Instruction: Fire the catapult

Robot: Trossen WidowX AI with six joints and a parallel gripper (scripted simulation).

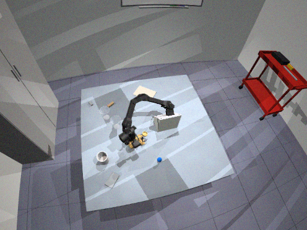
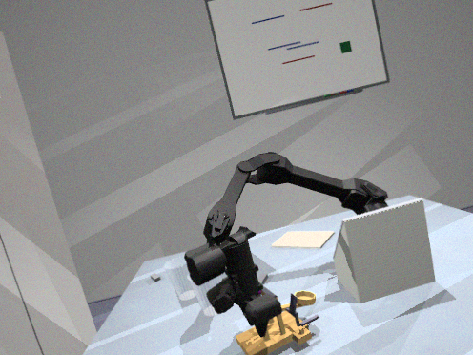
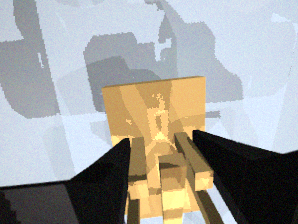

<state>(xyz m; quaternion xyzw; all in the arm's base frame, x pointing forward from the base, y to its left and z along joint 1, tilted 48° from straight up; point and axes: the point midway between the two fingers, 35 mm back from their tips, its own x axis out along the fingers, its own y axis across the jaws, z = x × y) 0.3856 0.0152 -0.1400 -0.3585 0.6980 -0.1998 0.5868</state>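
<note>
Right now my gripper tip is 7 cm past the wooden catapult, 2 cm below it and 1 cm to the left of it. Round my gripper tip: white mug 28 cm ahead, 8 cm to the left, 2 cm below; then blue ball 22 cm to the left, 18 cm behind, 3 cm below; then grey flat plate 27 cm to the left, 25 cm ahead, 4 cm below.
</note>
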